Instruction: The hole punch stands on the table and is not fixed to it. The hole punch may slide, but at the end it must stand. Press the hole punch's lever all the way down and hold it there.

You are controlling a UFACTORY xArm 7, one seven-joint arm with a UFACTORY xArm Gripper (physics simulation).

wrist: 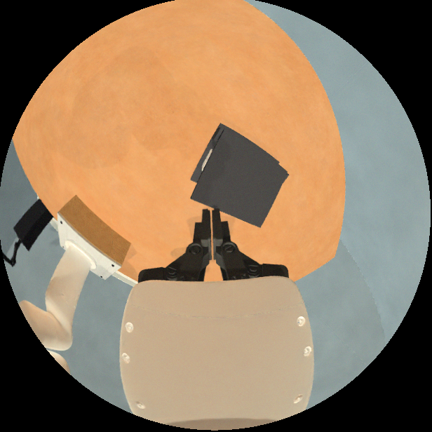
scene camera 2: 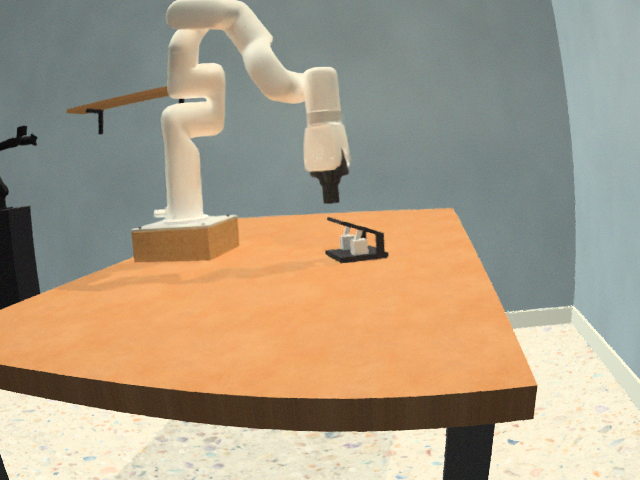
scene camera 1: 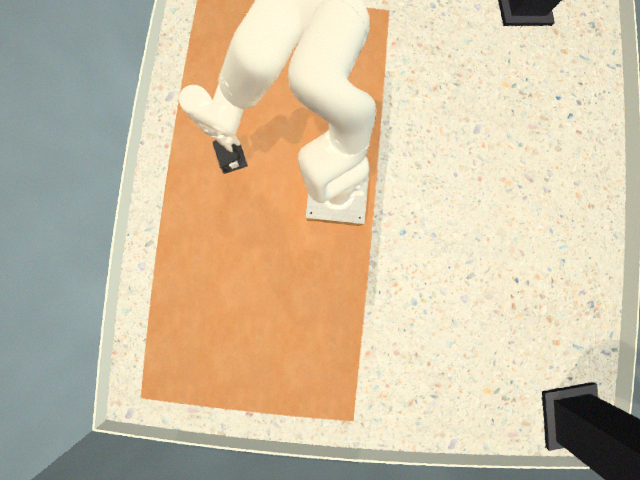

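Where they show: gripper, fingertip midpoint: (scene camera 2: 331,203) (scene camera 1: 233,149); arm's base, link origin: (scene camera 2: 186,221).
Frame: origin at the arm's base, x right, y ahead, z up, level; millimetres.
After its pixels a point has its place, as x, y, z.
Observation:
The hole punch (scene camera 1: 236,159) {170, 372, -5} (scene camera 2: 338,255) {256, 375, -71} stands upright on the table, with a black base and light grey blocks under its lever. The lever (scene camera 2: 355,225) {273, 413, -10} (wrist: 240,175) is a flat dark plate. It is raised and slopes up from the post at the right to its free edge at the left in the second scene view. My gripper (scene camera 2: 330,202) {194, 370, 33} (wrist: 211,219) is shut and empty, pointing down. Its tips are above the lever's free-edge side, with a gap between them in the second scene view. In the wrist view the tips show at the lever's lower left edge. In the first scene view the arm hides the fingertips.
The wooden table (scene camera 1: 248,310) {-421, 396, -83} (scene camera 2: 258,330) {738, 248, -83} (wrist: 150,75) carries the arm's base block (scene camera 2: 170,245) {118, -20, -44} (wrist: 95,230) to the side of the punch. A wall shelf (scene camera 2: 124,99) is behind the arm. A black stand (scene camera 2: 18,248) is at the far left.

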